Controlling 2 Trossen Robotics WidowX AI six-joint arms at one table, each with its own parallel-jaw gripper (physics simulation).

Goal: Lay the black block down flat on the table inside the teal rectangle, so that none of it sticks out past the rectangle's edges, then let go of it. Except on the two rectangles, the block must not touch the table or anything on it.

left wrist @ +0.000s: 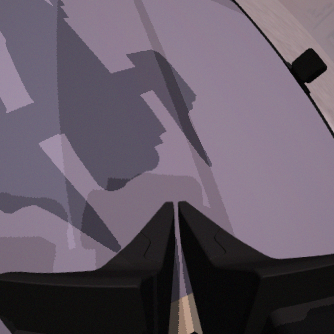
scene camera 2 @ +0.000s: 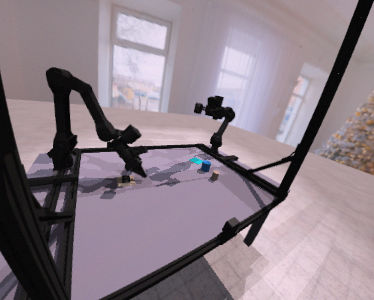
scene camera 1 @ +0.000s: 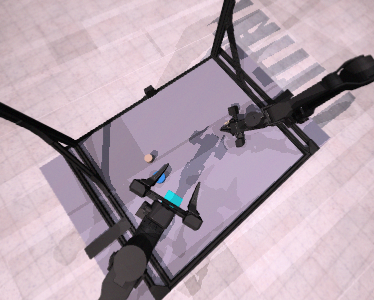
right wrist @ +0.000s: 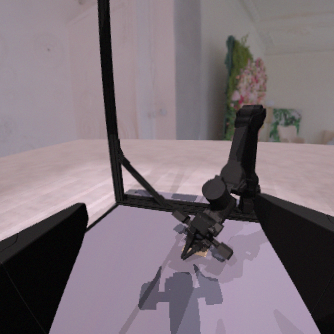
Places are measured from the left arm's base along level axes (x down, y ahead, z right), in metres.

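Pixels of known places: left gripper, fingertip midpoint: (left wrist: 175, 208) (scene camera 2: 146, 177) (scene camera 1: 220, 129) (right wrist: 181, 258); right gripper, fingertip midpoint: (scene camera 2: 202, 109) (scene camera 1: 184, 172) (right wrist: 172, 206); left arm's base, origin of the base link: (scene camera 2: 63, 166) (scene camera 1: 288, 120) (right wrist: 245, 208); right arm's base, origin of the base link: (scene camera 2: 213, 151).
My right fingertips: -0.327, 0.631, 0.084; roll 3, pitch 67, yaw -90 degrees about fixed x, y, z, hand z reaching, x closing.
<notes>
For each thing: its top centre in the pictures, then the offset to it from my right fingertips, as dx, dy, dz. "spot": a spot on its surface instead.
- black block, middle of its top: (scene camera 2: 126, 177) +0.327, -0.387, +0.062
- beige rectangle, surface spot: (left wrist: 185, 305) spot: +0.345, -0.357, +0.080
- teal rectangle, surface spot: (scene camera 1: 173, 197) (scene camera 2: 195, 161) spot: +0.345, +0.069, -0.040
- blue cylinder, middle of its top: (scene camera 1: 158, 176) (scene camera 2: 206, 162) +0.294, +0.068, +0.067
- small tan cylinder, middle of its top: (scene camera 1: 148, 158) (scene camera 2: 216, 172) +0.305, +0.059, +0.165
The black block (scene camera 2: 126, 178) rests on the beige rectangle (scene camera 2: 125, 184) (left wrist: 185, 305) (right wrist: 202, 253), low at the left in scene camera 2; it is hidden in scene camera 1. The teal rectangle (scene camera 1: 173, 197) (scene camera 2: 196, 161) lies flat, under and between the right gripper's fingers as seen in scene camera 1. My left gripper (scene camera 1: 222, 128) (scene camera 2: 144, 175) (left wrist: 175, 208) (right wrist: 181, 258) is shut, with its tips together beyond the beige rectangle's edge; no block shows between them. A dark bit at the left wrist view's bottom edge may be the block. My right gripper (scene camera 1: 183, 174) is open and empty, raised above the table.
A blue cylinder (scene camera 1: 160, 177) (scene camera 2: 206, 166) stands beside the teal rectangle, close to one right finger in scene camera 1. A small tan cylinder (scene camera 1: 148, 158) (scene camera 2: 215, 175) stands just past it. Black frame bars run around the table, with upright posts at its corners.
</notes>
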